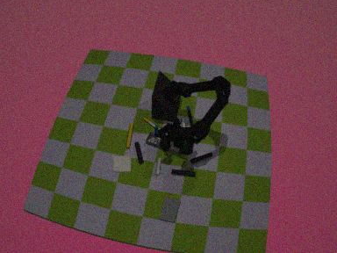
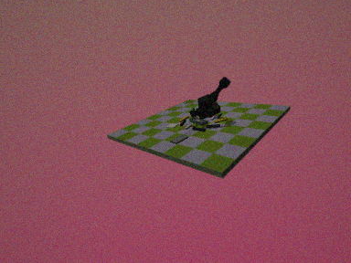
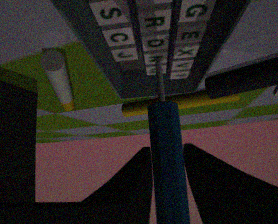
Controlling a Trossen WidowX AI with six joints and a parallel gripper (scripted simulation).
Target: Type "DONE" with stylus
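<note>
My gripper tip is now 1 cm above the dark blue stylus. The rest, counted from my gripper tip: pale note pad 19 cm ahead, 13 cm to the right, 7 cm below; then grey slab 37 cm ahead, 18 cm to the left, 7 cm below; then thin grey tip 5 cm below.
</note>
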